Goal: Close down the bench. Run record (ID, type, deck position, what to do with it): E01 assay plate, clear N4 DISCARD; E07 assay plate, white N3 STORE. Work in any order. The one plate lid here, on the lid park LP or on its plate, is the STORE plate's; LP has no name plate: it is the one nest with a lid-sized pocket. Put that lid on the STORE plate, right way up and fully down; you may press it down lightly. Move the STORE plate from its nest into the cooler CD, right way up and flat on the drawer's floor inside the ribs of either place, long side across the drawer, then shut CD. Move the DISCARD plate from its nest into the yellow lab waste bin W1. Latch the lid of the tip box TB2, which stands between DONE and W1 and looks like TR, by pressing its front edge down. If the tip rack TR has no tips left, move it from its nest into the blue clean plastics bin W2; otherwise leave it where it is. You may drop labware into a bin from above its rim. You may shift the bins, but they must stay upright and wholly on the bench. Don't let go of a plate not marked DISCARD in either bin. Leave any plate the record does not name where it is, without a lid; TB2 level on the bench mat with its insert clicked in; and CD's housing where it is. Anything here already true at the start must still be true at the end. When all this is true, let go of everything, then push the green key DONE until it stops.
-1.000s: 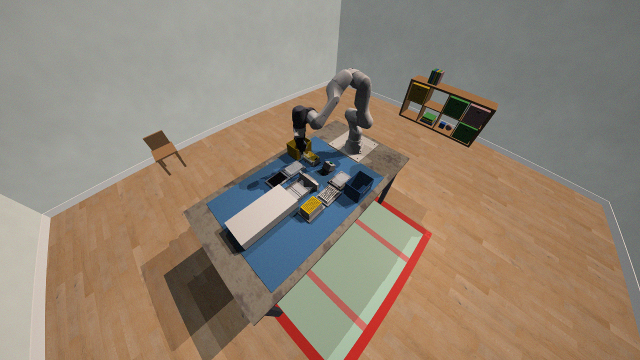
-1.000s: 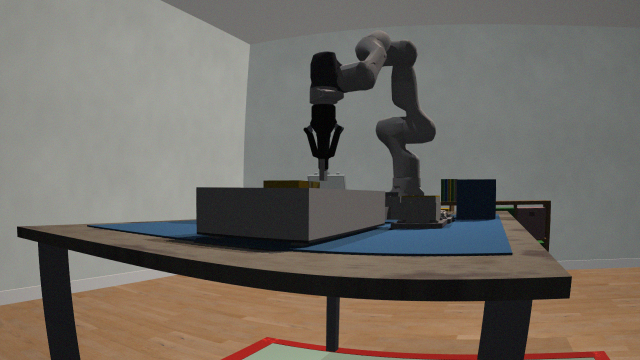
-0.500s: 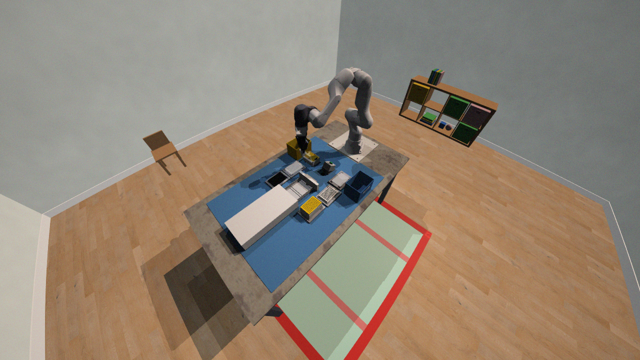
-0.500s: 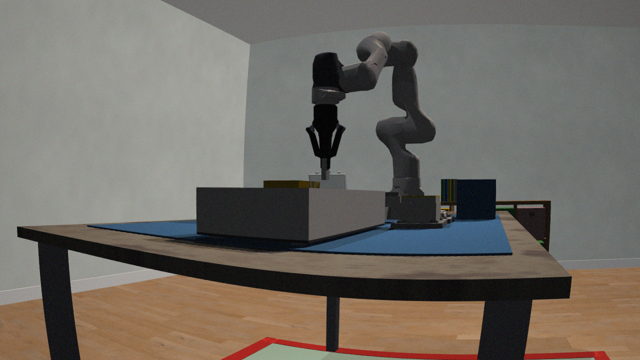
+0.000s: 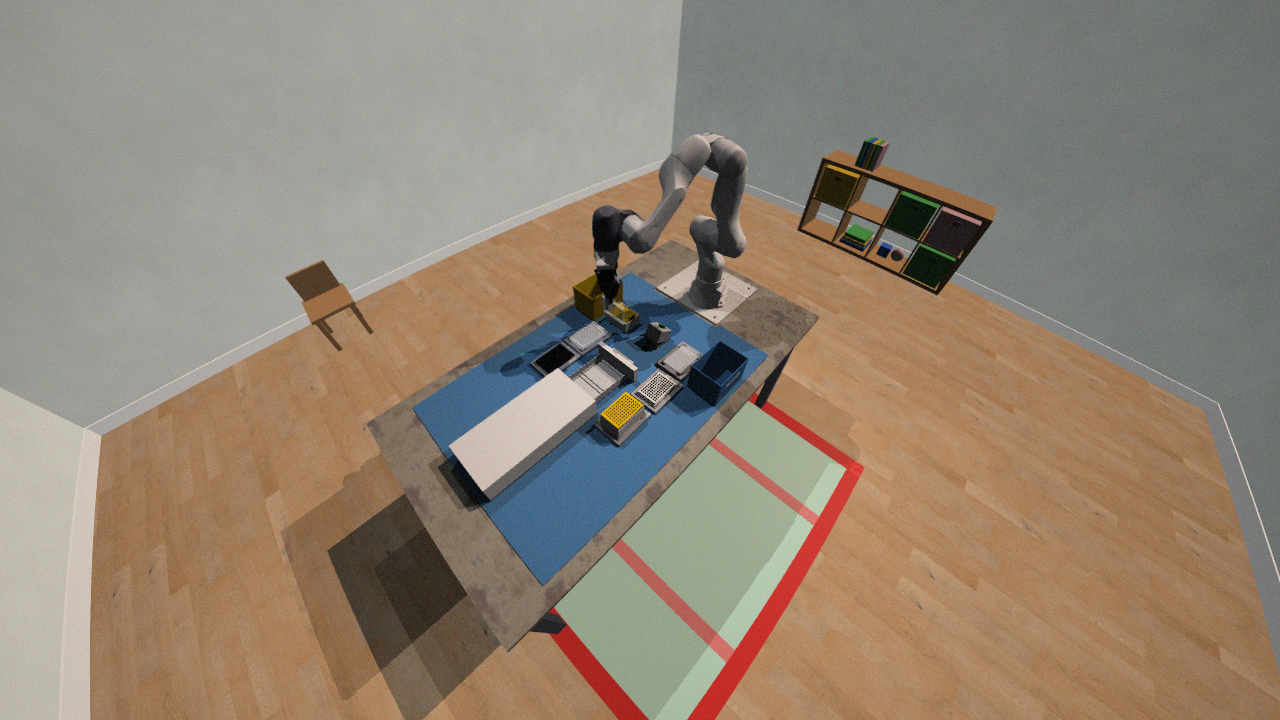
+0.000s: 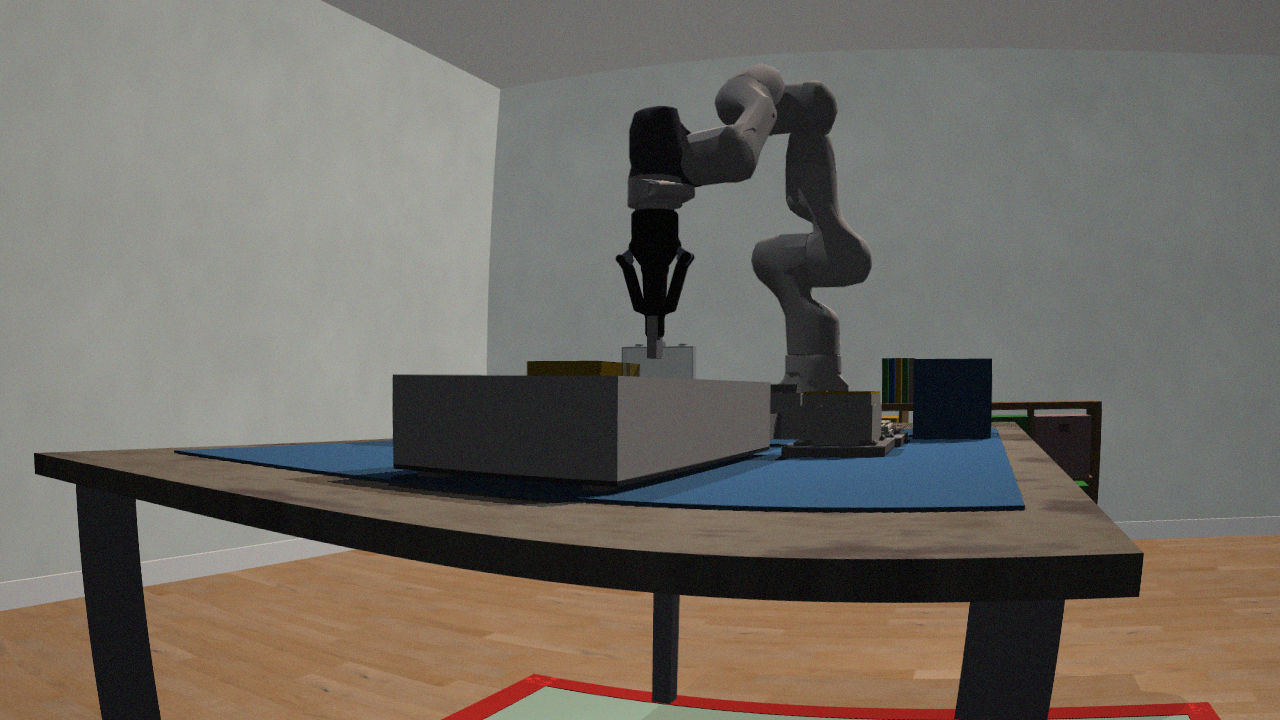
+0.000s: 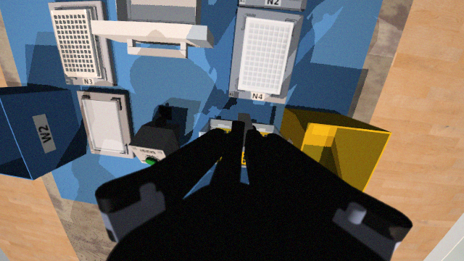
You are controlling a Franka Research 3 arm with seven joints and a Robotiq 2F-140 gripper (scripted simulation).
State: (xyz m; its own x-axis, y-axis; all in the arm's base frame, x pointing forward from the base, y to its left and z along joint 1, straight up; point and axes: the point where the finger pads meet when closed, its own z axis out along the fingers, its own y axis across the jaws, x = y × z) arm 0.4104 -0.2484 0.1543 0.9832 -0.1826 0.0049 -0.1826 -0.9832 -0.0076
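The TB2 lid lies 30 mm behind my hand and 60 mm below it. From my hand the other things lie so: tip box TB2: 70 mm behind, 10 mm to the left, 90 mm below; then clear plate: 90 mm ahead, 50 mm to the right, 140 mm below; then yellow insert: 70 mm behind, 10 mm to the left, 100 mm below.
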